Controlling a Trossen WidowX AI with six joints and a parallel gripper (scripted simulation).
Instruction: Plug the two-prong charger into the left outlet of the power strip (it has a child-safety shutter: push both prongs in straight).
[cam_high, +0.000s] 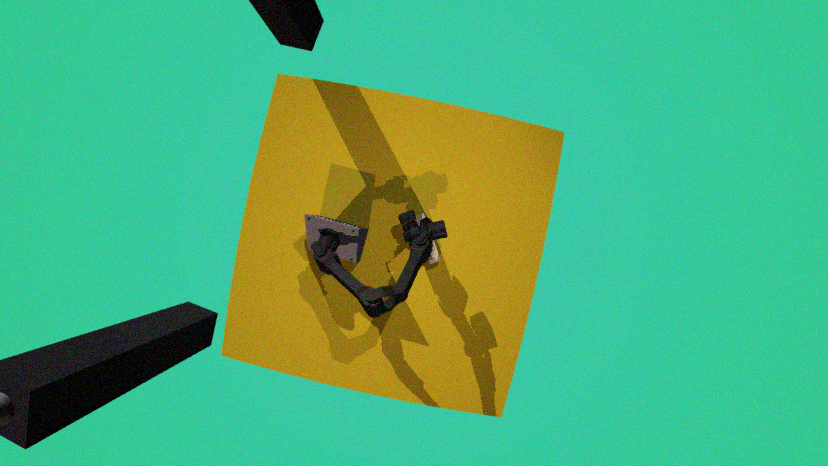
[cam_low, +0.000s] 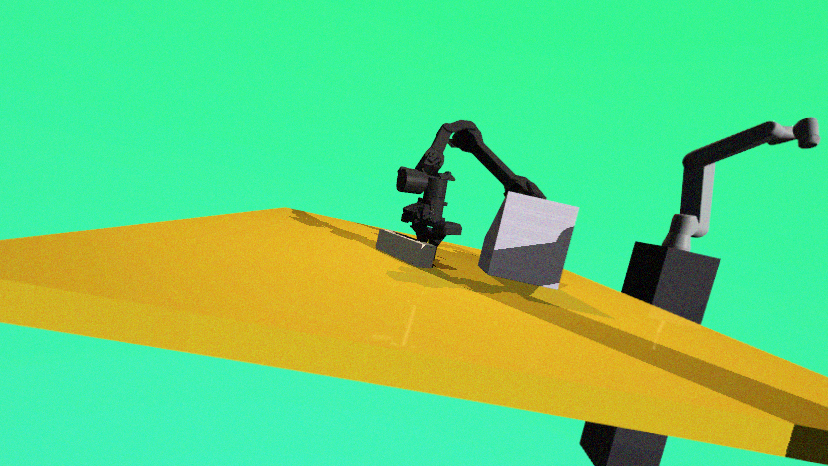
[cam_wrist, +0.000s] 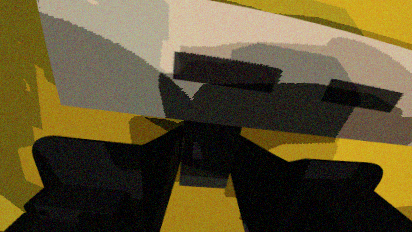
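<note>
Right now the black two-prong charger is 10 mm to the left of my gripper tip, 10 mm ahead of it and 10 mm above it.
</note>
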